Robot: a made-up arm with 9 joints. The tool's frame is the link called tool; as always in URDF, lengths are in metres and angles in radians.
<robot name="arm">
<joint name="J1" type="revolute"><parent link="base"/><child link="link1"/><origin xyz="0.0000 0.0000 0.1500"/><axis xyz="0 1 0"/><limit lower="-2.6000" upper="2.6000"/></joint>
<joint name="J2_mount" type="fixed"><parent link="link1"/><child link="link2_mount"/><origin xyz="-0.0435 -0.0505 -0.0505"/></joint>
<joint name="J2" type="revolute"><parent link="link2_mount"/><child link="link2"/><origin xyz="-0.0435 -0.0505 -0.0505"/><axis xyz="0 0 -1"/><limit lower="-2.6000" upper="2.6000"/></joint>
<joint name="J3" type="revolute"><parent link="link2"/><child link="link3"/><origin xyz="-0.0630 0.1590 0.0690"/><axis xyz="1 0 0"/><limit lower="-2.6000" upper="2.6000"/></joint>
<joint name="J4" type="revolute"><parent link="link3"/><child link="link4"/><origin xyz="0.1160 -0.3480 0.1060"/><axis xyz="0 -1 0"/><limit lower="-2.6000" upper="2.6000"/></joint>
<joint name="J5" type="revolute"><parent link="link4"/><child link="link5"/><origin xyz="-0.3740 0.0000 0.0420"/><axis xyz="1 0 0"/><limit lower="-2.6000" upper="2.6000"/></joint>
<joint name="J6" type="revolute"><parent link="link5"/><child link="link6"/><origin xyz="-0.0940 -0.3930 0.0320"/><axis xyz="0 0 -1"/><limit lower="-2.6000" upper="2.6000"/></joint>
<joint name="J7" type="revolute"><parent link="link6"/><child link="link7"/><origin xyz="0.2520 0.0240 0.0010"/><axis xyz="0 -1 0"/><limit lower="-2.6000" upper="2.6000"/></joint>
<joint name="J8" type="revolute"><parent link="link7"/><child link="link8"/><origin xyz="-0.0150 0.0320 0.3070"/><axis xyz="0 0 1"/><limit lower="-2.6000" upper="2.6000"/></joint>
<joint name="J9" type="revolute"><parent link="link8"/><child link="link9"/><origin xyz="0.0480 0.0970 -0.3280"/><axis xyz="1 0 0"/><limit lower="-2.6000" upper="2.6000"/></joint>
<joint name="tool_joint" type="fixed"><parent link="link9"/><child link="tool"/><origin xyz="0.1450 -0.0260 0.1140"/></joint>
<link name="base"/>
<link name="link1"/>
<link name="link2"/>
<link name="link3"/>
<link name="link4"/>
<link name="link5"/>
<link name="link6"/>
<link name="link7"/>
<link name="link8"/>
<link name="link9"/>
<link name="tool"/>
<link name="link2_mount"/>
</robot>
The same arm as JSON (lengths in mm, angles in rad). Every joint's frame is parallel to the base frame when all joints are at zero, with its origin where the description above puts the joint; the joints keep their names.
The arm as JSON. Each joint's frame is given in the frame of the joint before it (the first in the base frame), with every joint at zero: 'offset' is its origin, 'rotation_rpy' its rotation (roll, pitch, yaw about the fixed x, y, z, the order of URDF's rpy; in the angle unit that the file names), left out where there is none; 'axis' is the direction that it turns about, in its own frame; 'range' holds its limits. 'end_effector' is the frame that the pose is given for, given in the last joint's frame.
{"length_unit": "mm", "angle_unit": "rad", "chain": [{"id": "J1", "offset": [0.0, 0.0, 150.0], "axis": [0.0, 1.0, 0.0], "range": [-2.6, 2.6]}, {"id": "J2", "offset": [-87.0, -101.0, -101.0], "axis": [0.0, 0.0, -1.0], "range": [-2.6, 2.6]}, {"id": "J3", "offset": [-63.0, 159.0, 69.0], "axis": [1.0, 0.0, 0.0], "range": [-2.6, 2.6]}, {"id": "J4", "offset": [116.0, -348.0, 106.0], "axis": [0.0, -1.0, 0.0], "range": [-2.6, 2.6]}, {"id": "J5", "offset": [-374.0, 0.0, 42.0], "axis": [1.0, 0.0, 0.0], "range": [-2.6, 2.6]}, {"id": "J6", "offset": [-94.0, -393.0, 32.0], "axis": [0.0, 0.0, -1.0], "range": [-2.6, 2.6]}, {"id": "J7", "offset": [252.0, 24.0, 1.0], "axis": [0.0, -1.0, 0.0], "range": [-2.6, 2.6]}, {"id": "J8", "offset": [-15.0, 32.0, 307.0], "axis": [0.0, 0.0, 1.0], "range": [-2.6, 2.6]}, {"id": "J9", "offset": [48.0, 97.0, -328.0], "axis": [1.0, 0.0, 0.0], "range": [-2.6, 2.6]}], "end_effector": {"offset": [145.0, -26.0, 114.0]}}
